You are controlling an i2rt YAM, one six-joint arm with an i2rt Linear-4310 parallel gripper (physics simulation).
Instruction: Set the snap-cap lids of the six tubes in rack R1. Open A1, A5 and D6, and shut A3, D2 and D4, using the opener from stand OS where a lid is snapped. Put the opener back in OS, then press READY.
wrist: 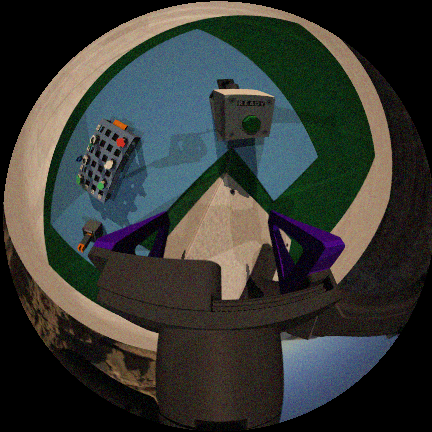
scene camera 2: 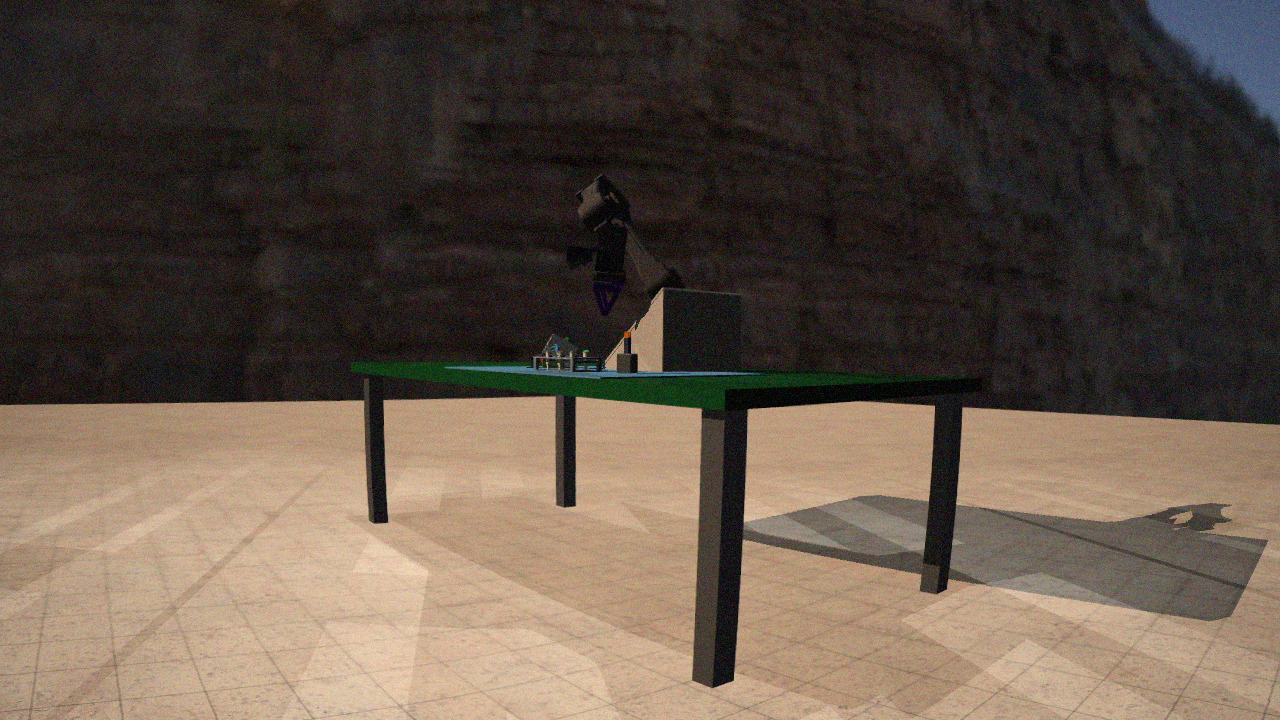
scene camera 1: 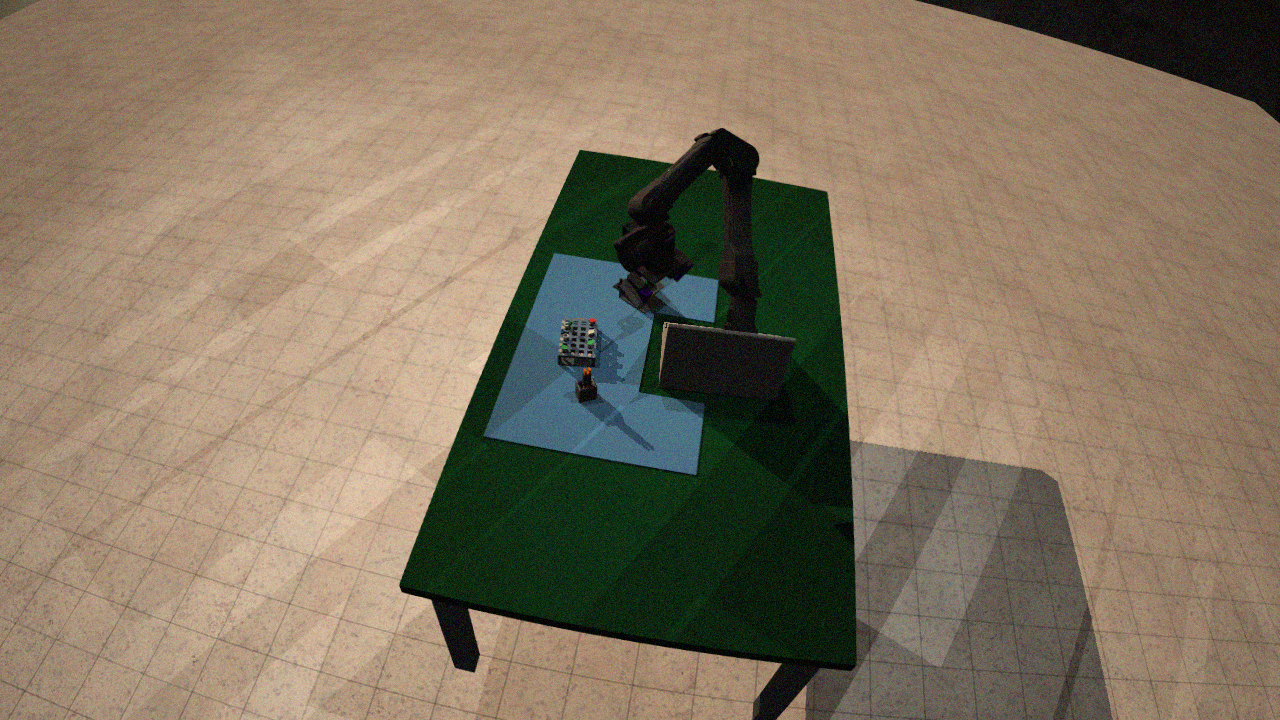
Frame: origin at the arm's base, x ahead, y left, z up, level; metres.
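Where they show: gripper, between the fingertips: [wrist: 218,216] [scene camera 2: 606,311] [scene camera 1: 659,290]; arm's base, origin of its link: [wrist: 253,291] [scene camera 2: 686,320] [scene camera 1: 739,331].
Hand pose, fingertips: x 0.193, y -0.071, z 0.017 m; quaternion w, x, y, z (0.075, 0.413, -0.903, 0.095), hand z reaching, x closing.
Observation:
Things, the pixels of their top centre, and the offset from my fingertips. "*": a spot on its surface instead. Level surfaces: height alone.
- Rack R1, centre of its top: [wrist: 90,161] [scene camera 2: 566,343] [scene camera 1: 579,326] dx +0.168, dy +0.083, dz -0.077 m
- red cap, centre of its top: [wrist: 119,142] dx +0.146, dy +0.035, dz -0.093 m
- white cap, centre of its top: [wrist: 108,164] dx +0.141, dy +0.074, dz -0.093 m
- green cap, centre of its top: [wrist: 99,185] dx +0.134, dy +0.111, dz -0.090 m
- orange-tipped opener, centre of its top: [scene camera 2: 627,331] [scene camera 1: 587,369] [wrist: 79,249] dx +0.118, dy +0.236, dz -0.050 m
- READY box, centre of its top: [wrist: 254,105] [scene camera 2: 560,333] [scene camera 1: 643,273] dx +0.050, dy -0.119, dz -0.051 m
- green button, centre of its top: [wrist: 253,122] dx +0.032, dy -0.108, dz -0.061 m
- blue mat, height of its surface: dz -0.135 m
- green table, height of its surface: dz -0.138 m
- orange patch, a spot on its surface: [wrist: 120,125] * dx +0.174, dy +0.020, dz -0.112 m
My gripper [scene camera 1: 640,293] [scene camera 2: 605,313] [wrist: 218,216] is open and empty, high above the mat, apart from the rack and the stand. Rack R1 [scene camera 1: 577,362] [wrist: 131,145] is a grey grid standing on the blue mat. In the wrist view one row has a red cap [wrist: 121,142], a white cap [wrist: 108,164] and a green cap [wrist: 101,185]. The other row is along the far left side; its lids are too small to read. The orange-tipped opener [scene camera 1: 587,372] [scene camera 2: 627,335] [wrist: 81,247] stands upright in stand OS [scene camera 1: 586,392] [scene camera 2: 626,363] [wrist: 93,227]. The READY box [wrist: 231,120] has a green button [wrist: 251,124].
A large upright panel [scene camera 1: 726,362] [scene camera 2: 700,331] stands beside the arm's base. The blue mat [scene camera 1: 617,438] [wrist: 165,75] lies on the green table [scene camera 1: 572,528] [wrist: 345,130]. An orange patch [wrist: 120,125] shows at the rack's end. The arm rises over the table's far part in the first scene view.

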